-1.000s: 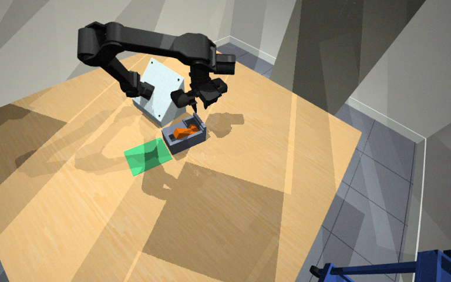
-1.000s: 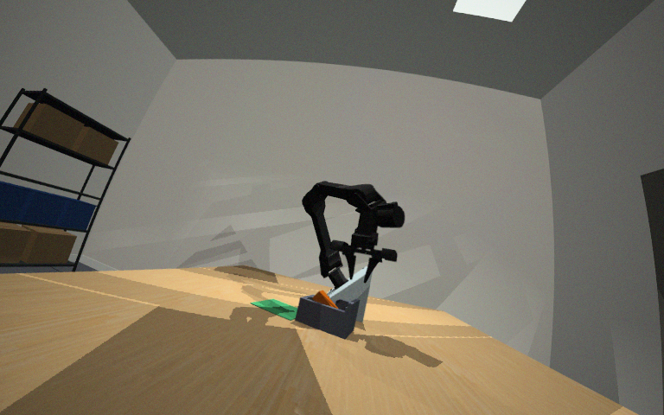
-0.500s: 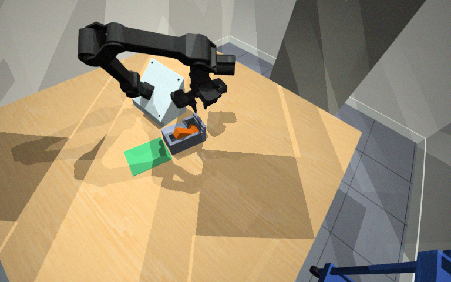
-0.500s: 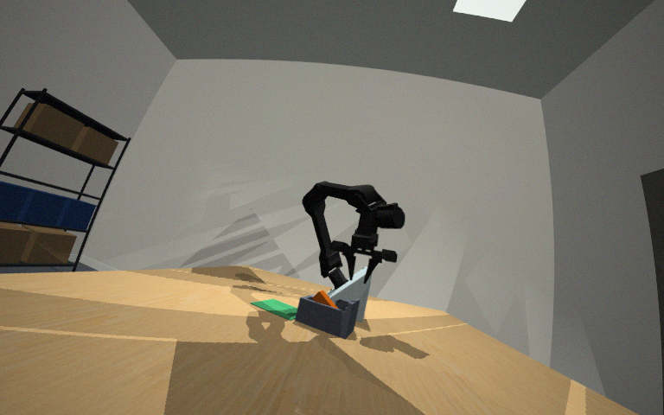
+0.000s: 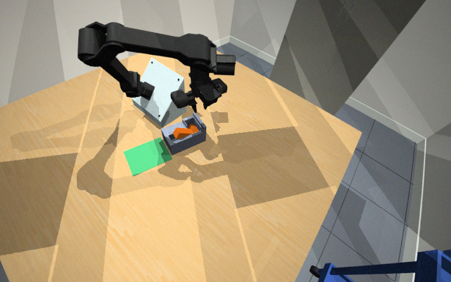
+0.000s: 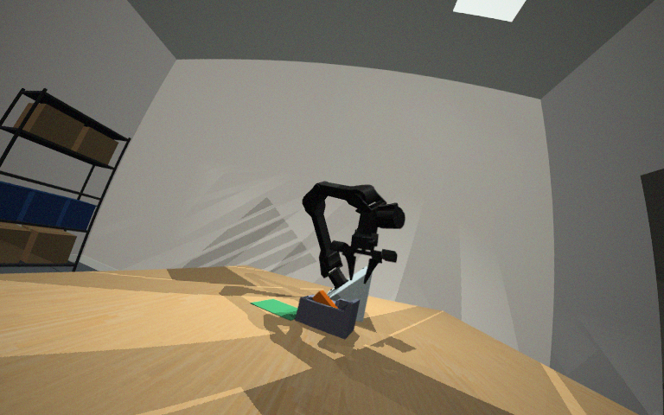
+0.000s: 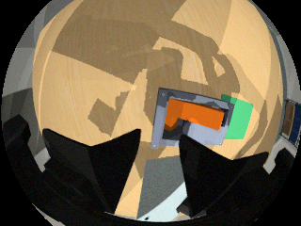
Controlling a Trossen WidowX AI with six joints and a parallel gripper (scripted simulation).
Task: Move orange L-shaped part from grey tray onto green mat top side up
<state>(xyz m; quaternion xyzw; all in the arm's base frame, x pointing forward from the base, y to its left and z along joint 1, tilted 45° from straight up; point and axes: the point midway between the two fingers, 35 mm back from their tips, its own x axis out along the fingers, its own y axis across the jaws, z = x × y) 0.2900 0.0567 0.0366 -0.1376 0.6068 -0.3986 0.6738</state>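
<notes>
My gripper tip is 10 cm above the orange L-shaped part, 4 cm to the left of it and 2 cm past it. Round my gripper tip: green mat 21 cm to the right, 16 cm below, 9 cm behind.
</notes>
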